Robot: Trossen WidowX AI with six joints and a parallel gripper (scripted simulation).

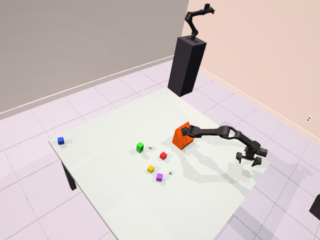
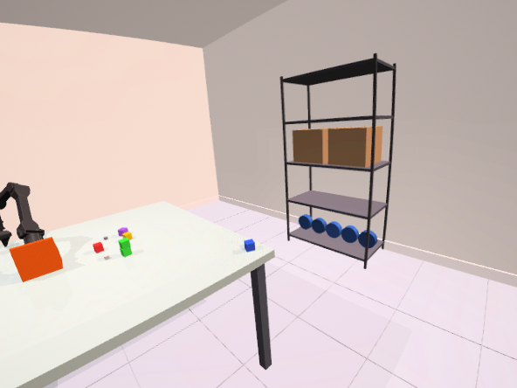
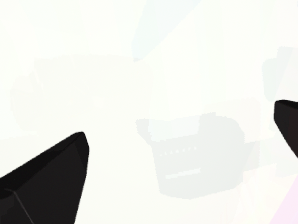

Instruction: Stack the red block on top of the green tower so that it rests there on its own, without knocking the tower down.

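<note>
Now: gripper tip 49 cm short of the red block, 45 cm to the left of it and 2 cm above it. Round my gripper tip: yellow block 64 cm ahead, 41 cm to the right, 2 cm below; then purple block 63 cm ahead, 33 cm to the right, 2 cm below; then blue block 106 cm ahead, 99 cm to the right, 2 cm below.
</note>
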